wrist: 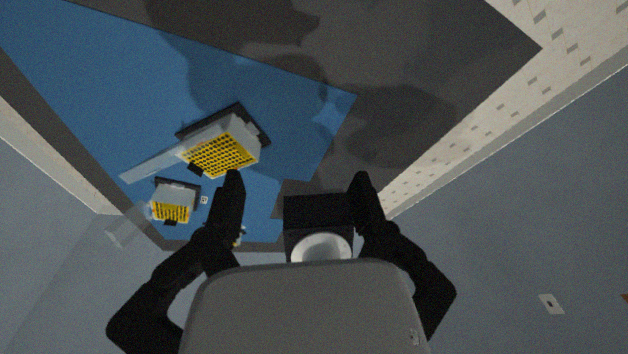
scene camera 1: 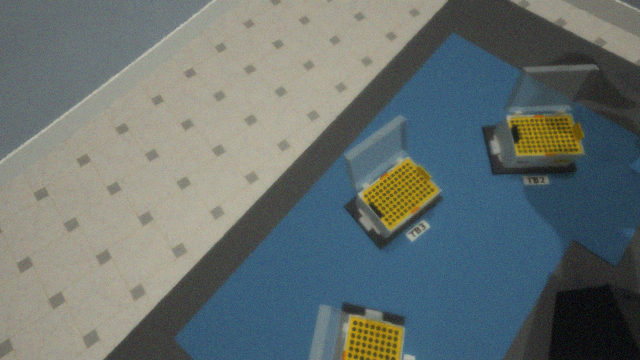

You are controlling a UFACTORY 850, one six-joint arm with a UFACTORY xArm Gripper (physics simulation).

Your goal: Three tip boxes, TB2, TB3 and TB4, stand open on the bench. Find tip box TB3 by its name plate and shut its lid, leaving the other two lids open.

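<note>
Tip box TB3 [scene camera 1: 400, 195] stands at the middle of the scene view, its name plate [scene camera 1: 418, 230] readable beside it. Its clear lid [scene camera 1: 378, 150] stands open at the back left. Tip box TB2 [scene camera 1: 545, 135] is at the right, its lid [scene camera 1: 555, 87] open. A third tip box [scene camera 1: 374, 340] is cut off by the bottom edge, its lid [scene camera 1: 324, 332] open and its plate unreadable. In the wrist view, a near tip box [wrist: 220, 150] and a farther one [wrist: 171, 202] show open lids; their names cannot be read. My gripper [wrist: 299, 181] is open and empty, high above the bench.
The boxes stand on a blue mat [scene camera 1: 450, 280] [wrist: 100, 75] on a dark bench [scene camera 1: 240, 225] [wrist: 450, 65]. A black block [scene camera 1: 585, 320] [wrist: 315, 210] stands beside the mat. Tiled floor [scene camera 1: 165, 130] lies beyond the bench, and a wall [wrist: 525, 200] shows at the right of the wrist view.
</note>
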